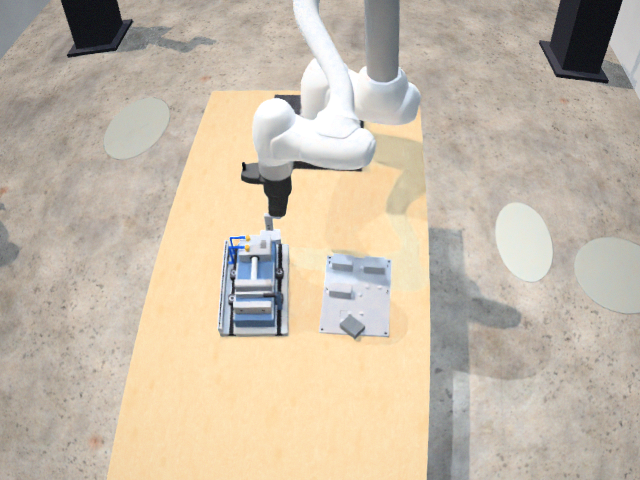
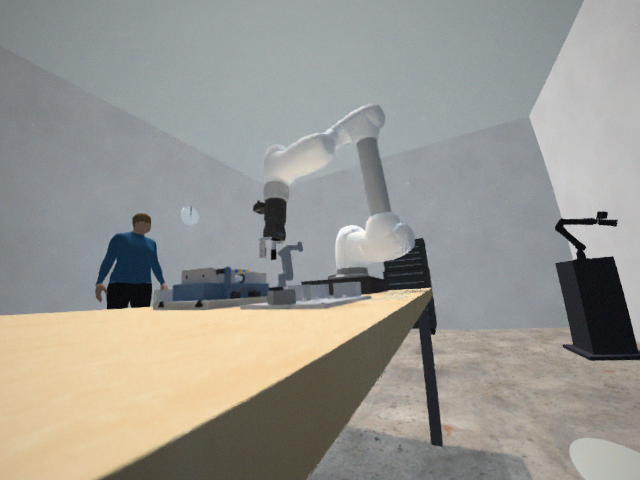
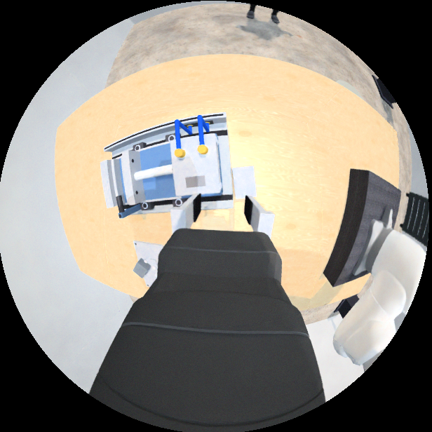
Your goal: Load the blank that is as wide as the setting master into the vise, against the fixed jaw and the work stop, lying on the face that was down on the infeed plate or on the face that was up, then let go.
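Places are measured from the arm's base along level axes (x back, y left, z down), in metres.
Where they show: gripper, fingertip midpoint: [image 1: 271,221] [image 2: 268,258]; arm's base at its link origin: [image 2: 352,280].
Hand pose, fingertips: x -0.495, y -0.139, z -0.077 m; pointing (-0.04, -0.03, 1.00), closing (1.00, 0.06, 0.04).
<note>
Each offset is from my fingertips to the top centre of the thing. "*": to the spot under its first point.
The vise @(dx -0.138, dy -0.048, dz +0.044 m) [image 1: 254,320] [image 2: 201,291] [image 3: 160,189] has a blue body. Its front jaw [image 1: 252,307] [image 3: 107,184] and rod-side jaw [image 1: 252,285] [image 3: 129,172] stand apart; no blank shows between them. A dark rod on a blue bracket @(* dx -0.211, dy +0.031, dz +0.078 m) [image 1: 279,301] [image 3: 130,211], seemingly the work stop, is at their side. The infeed plate @(dx -0.151, dy +0.240, dz +0.135 m) [image 1: 377,316] [image 3: 142,248] bears light grey blocks @(dx -0.054, dy +0.201, dz +0.099 m) [image 1: 342,265] @(dx -0.064, dy +0.291, dz +0.099 m) [image 1: 374,268] @(dx -0.149, dy +0.194, dz +0.099 m) [image 1: 340,290]. A darker grey block @(dx -0.262, dy +0.227, dz +0.110 m) [image 1: 352,326] [image 2: 281,296] [image 3: 142,268] lies turned at its front edge. I cannot tell which is the setting master. My gripper [image 1: 269,223] [image 2: 268,250] [image 3: 222,202] is open and empty, above the vise's rear end.
A pale plate [image 1: 273,236] [image 3: 244,181] adjoins the vise's rear end. Blue hoses [image 1: 231,250] [image 3: 178,136] with yellow fittings rise at the vise's side. The robot's dark base block [image 3: 345,230] is at the table's back. A person [image 2: 131,258] stands beyond the table.
</note>
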